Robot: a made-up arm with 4 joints.
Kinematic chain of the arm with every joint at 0, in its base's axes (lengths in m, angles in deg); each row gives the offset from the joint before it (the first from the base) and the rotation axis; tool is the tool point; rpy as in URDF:
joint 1: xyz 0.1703 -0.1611 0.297 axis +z
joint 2: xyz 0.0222 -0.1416 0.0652 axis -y
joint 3: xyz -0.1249 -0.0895 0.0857 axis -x
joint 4: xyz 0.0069 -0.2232 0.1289 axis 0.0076 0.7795 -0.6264
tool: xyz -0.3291 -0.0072 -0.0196 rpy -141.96 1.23 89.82
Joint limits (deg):
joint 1: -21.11..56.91
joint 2: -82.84..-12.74
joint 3: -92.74..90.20
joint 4: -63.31..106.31
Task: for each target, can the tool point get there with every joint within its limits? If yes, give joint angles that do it. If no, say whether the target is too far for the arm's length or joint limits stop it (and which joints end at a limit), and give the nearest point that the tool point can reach.
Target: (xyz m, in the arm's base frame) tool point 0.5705 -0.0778 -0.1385
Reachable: no: joint limits stop it (at a limit: joint 2, joint 4) | nearest point 0.4793 -0.0968 0.4424 | short by 0.588 m
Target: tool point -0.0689 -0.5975 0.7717
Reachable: yes | joints -14.13 -76.49 -37.82 -13.94
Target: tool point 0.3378 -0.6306 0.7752
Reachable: yes | joints 45.77 -24.60 -27.79 37.31
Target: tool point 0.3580 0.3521 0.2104
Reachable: no: joint limits stop it (at a limit: joint 1, joint 2, joint 4) | nearest point 0.3637 0.1698 0.4524 | short by 0.303 m
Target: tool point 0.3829 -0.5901 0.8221
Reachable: yes | joints 19.07 -74.35 -35.09 20.91
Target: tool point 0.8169 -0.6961 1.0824
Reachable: no: too far | nearest point 0.6000 -0.5166 0.8022 | short by 0.397 m
